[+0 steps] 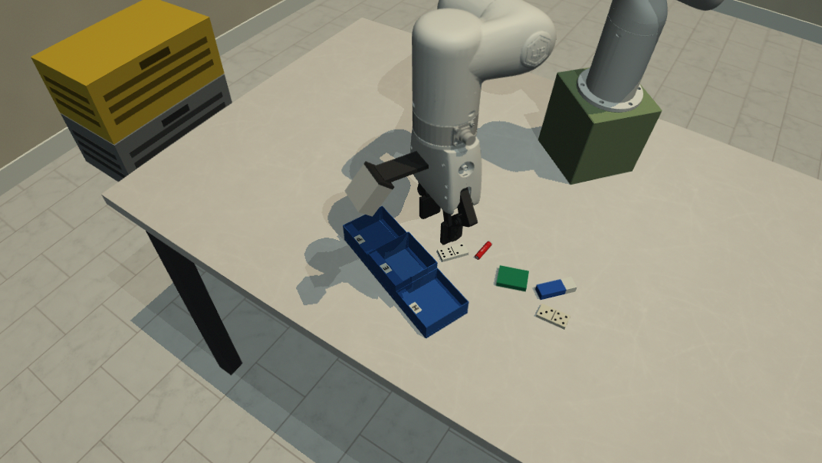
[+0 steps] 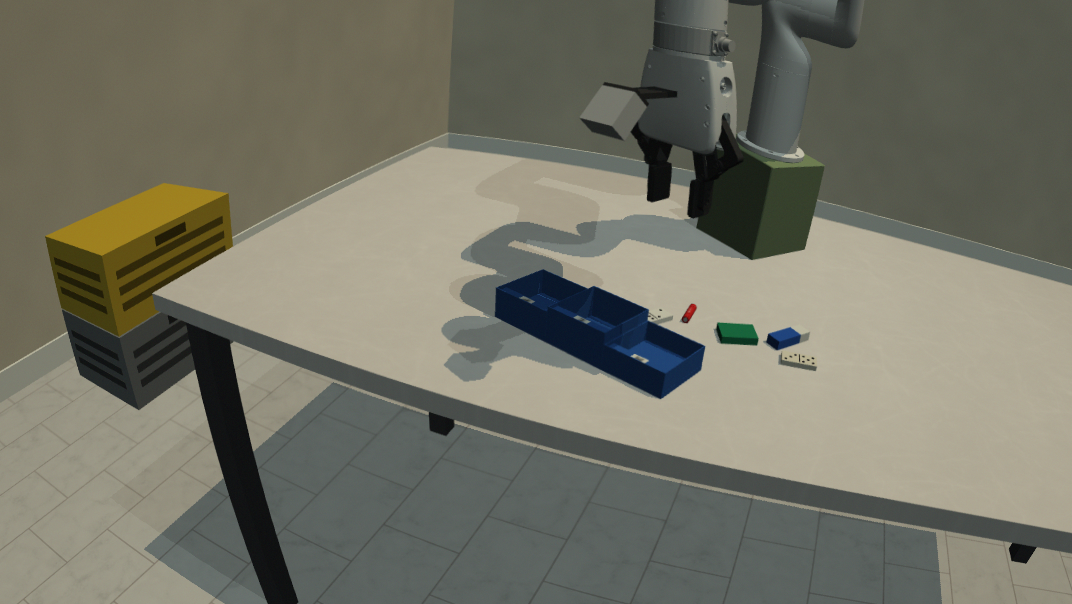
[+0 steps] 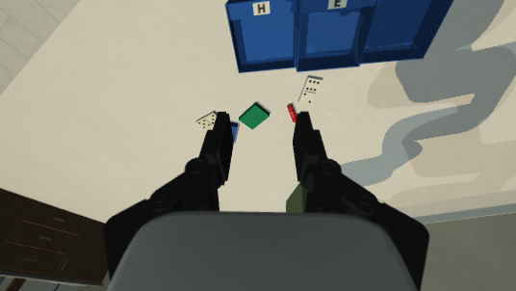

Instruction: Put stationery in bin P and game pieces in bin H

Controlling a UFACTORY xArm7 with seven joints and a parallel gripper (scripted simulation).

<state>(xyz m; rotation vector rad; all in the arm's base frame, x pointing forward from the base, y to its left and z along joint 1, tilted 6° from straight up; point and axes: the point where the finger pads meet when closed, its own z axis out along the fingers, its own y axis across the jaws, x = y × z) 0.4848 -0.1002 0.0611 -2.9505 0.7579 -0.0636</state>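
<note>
Now: the green block 110 mm behind my hand, 90 mm to the left of it and 210 mm below it. Round my hand: blue-and-white eraser (140 mm behind, 160 mm to the left, 200 mm below); red cylinder (140 mm behind, 20 mm to the left, 210 mm below); blue three-part bin (30 mm behind, 80 mm to the right, 190 mm below).
</note>
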